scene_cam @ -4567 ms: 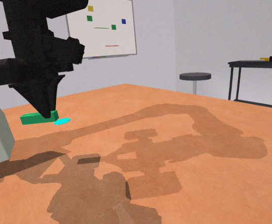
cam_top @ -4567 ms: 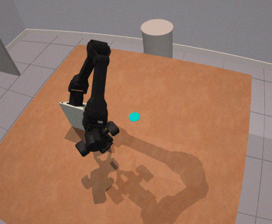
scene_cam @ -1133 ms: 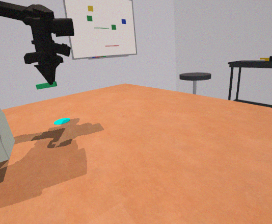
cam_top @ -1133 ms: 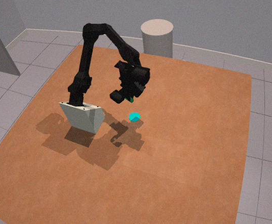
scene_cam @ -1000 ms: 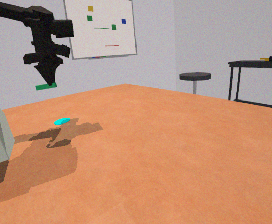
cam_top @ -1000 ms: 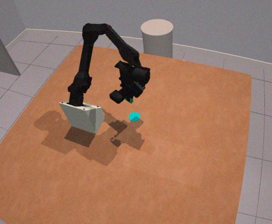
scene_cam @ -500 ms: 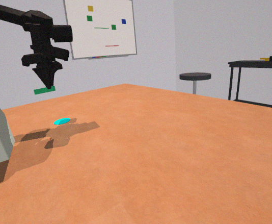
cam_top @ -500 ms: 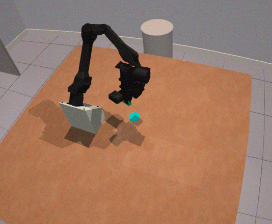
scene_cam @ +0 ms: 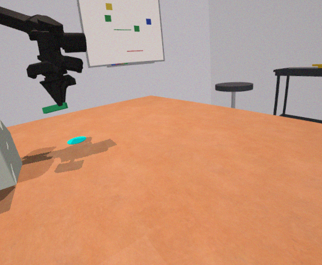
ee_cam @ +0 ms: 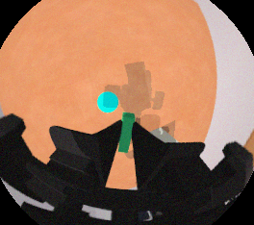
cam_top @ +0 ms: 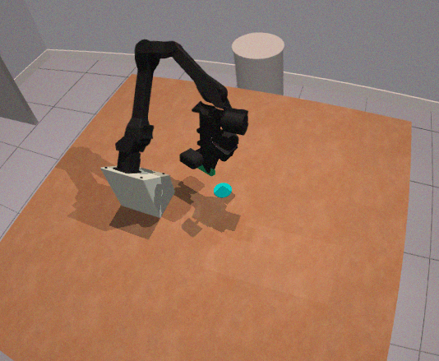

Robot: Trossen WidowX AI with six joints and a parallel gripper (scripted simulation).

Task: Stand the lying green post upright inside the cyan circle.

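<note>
Now: the cyan circle 120 mm below my gripper tip, 30 mm to the left of it and 10 mm ahead of it. Also, from my gripper tip: green post (20 mm behind).
</note>
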